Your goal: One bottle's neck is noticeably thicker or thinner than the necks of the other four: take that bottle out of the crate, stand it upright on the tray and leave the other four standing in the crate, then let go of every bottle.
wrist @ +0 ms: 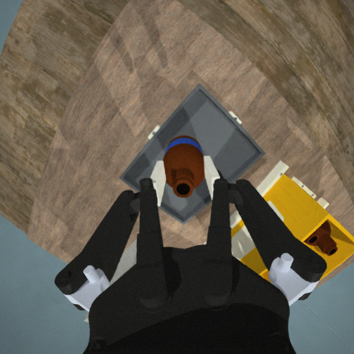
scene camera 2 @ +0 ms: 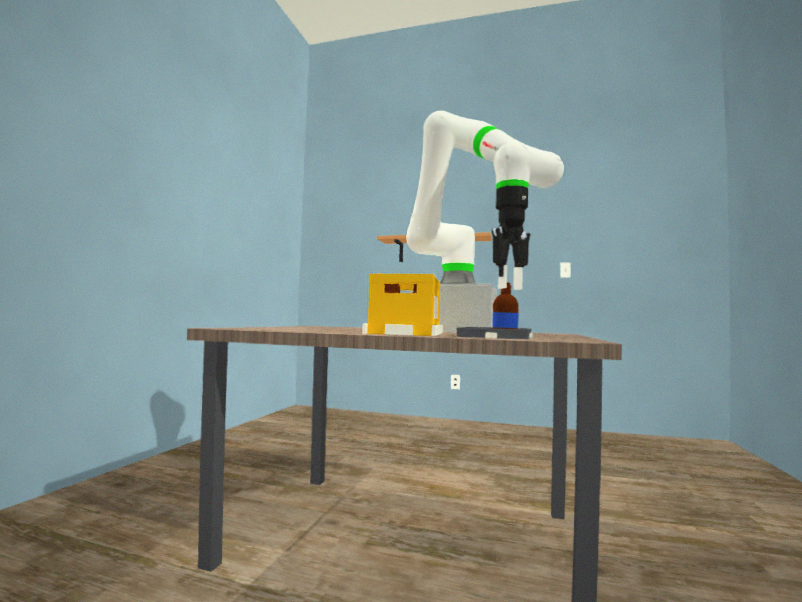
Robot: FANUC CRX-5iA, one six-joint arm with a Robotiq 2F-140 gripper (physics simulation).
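Frame: origin at the arm's base, x left, y back, z up, level; metres.
Where they show: gripper, fingertip midpoint: [scene camera 2: 510, 289]; arm's base at its link origin: [scene camera 2: 457, 286].
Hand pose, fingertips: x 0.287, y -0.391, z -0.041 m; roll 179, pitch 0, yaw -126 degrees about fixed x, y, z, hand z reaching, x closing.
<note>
Each offset is from my fingertips to the top centre of the thing. "spot": to the spot under its first point. Level surfaces: height alone.
A brown bottle with a blue label @[dx -0.015, dy +0.014, dz +0.020 m] [scene camera 2: 505, 303] [wrist: 184, 162] stands on the dark grey tray @[spot: dx -0.079, dy -0.111, dz -0.127 m] [scene camera 2: 472, 332] [wrist: 227, 132]. In the wrist view it looks tilted, its neck leaning toward the gripper's side of the picture. My gripper [scene camera 2: 510, 278] [wrist: 183, 167] is partly open and empty, with its white fingertips apart on either side of the bottle's neck. The yellow crate @[dx -0.319, dy -0.022, dz +0.035 m] [scene camera 2: 401, 312] [wrist: 300, 205] stands left of the tray in the scene view. Brown bottle necks [wrist: 327, 246] show inside it in the wrist view; the other crate bottles are mostly hidden.
The crate and tray stand on a wooden table @[dz -0.144 m] [scene camera 2: 291, 333] [wrist: 115, 105], with pale brackets at their edges. A grey block [scene camera 2: 466, 307] under the arm's base stands behind, between crate and tray. An orange-brown shelf [scene camera 2: 482, 237] is on the back wall.
</note>
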